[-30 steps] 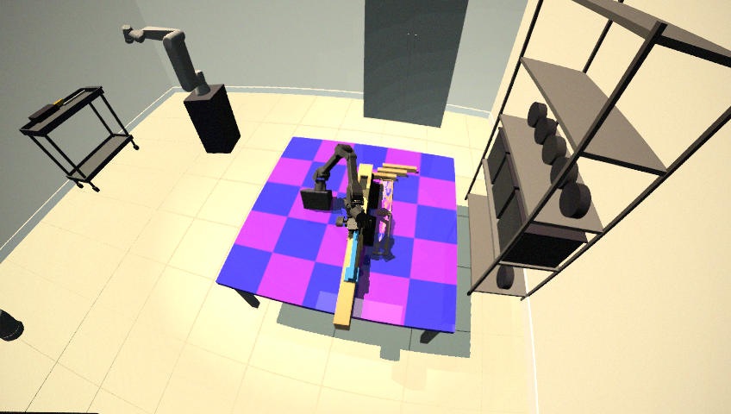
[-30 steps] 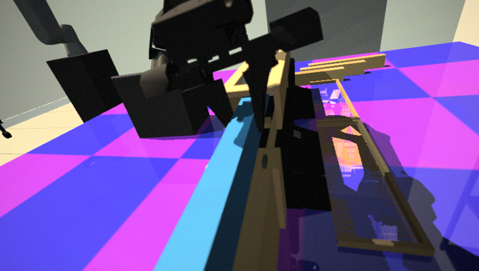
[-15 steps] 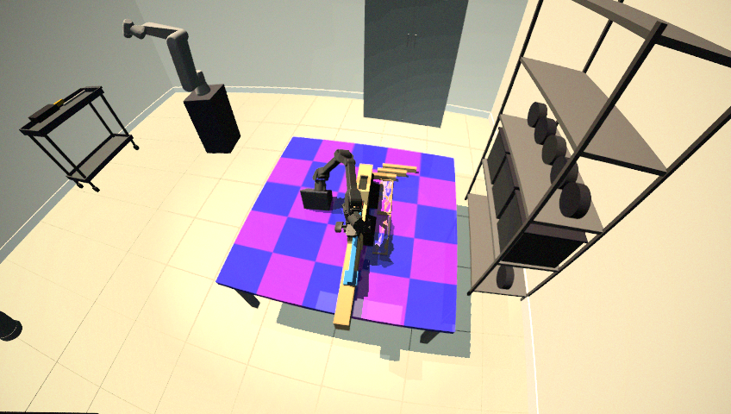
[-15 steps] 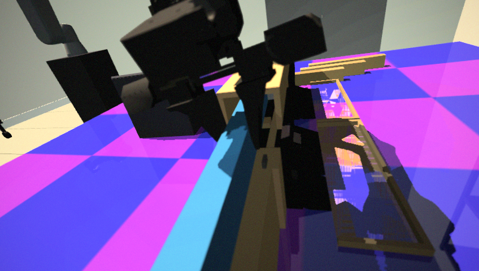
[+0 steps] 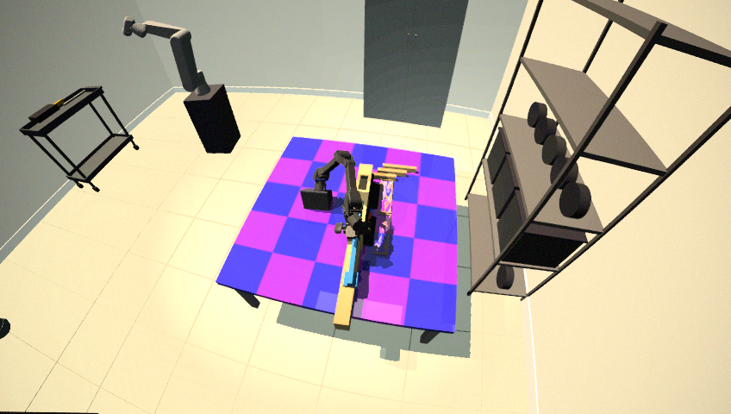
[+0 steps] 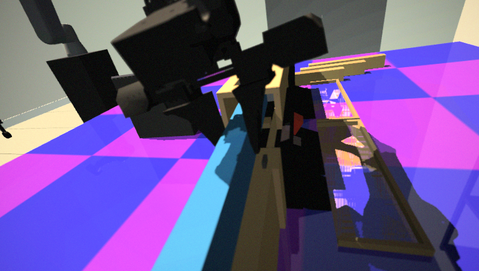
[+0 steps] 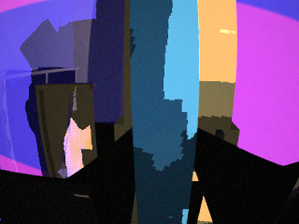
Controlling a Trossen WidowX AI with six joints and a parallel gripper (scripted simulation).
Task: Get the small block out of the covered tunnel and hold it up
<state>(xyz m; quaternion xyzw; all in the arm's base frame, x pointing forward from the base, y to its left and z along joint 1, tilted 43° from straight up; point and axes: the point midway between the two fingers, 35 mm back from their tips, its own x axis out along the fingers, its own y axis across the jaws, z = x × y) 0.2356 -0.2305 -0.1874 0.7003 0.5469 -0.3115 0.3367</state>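
The tan tunnel is 20 mm ahead of my gripper tip, 70 mm to the left of it and 50 mm below it. The rest, counted from my gripper tip: small red block 50 mm ahead, 210 mm to the left, 80 mm below.
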